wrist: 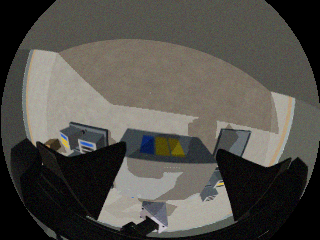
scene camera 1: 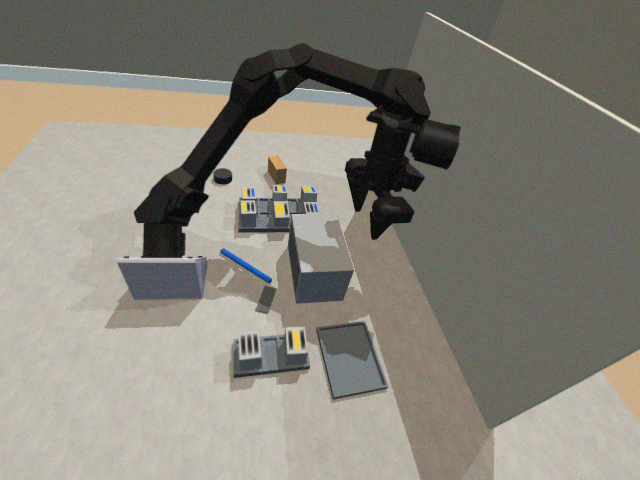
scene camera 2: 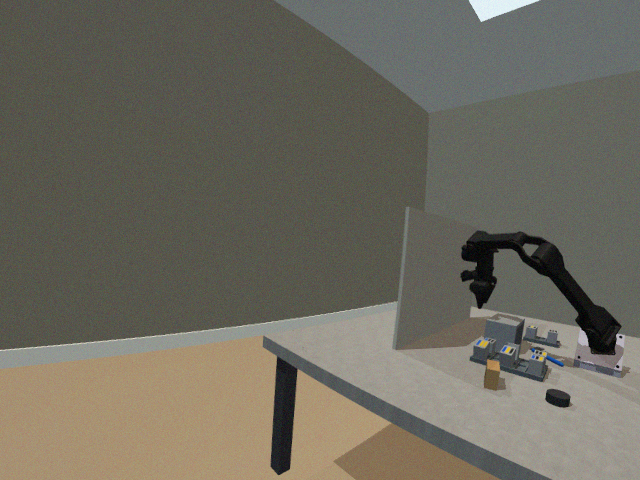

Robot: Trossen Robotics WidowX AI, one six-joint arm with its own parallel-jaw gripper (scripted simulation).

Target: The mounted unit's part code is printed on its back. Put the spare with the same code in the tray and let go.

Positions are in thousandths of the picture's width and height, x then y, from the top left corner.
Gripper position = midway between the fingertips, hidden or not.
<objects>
gripper: wrist 545,631; scene camera 1 571,468; scene camera 2 754,636
</objects>
